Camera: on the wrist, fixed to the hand. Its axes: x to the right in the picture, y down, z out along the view.
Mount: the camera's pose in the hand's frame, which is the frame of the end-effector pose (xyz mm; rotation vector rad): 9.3 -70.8 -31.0 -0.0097 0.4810 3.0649
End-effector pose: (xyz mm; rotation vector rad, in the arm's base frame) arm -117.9 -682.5 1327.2 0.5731 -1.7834 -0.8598
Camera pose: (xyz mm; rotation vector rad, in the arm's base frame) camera -93.3 -742.7 1284.4 -1.6459 -0.4130 1.3073
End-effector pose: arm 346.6 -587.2 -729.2 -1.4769 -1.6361 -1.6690
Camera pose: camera 271.6 -593.1 -749.3 -1.1080 1.2084 0.2028
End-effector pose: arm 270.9 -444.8 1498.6 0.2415 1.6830 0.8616
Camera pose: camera 259.5 -502.2 1447.3 -1.6071 -0.0017 -1.4684
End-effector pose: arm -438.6 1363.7 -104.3 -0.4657 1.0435 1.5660
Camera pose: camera -382.8 1341.4 -153.8 -0.7293 -0.6419 -1.2013
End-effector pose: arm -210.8 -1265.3 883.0 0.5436 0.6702 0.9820
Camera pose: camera -189.5 -1285.7 810.9 -0.5837 0.2973 -2.0300
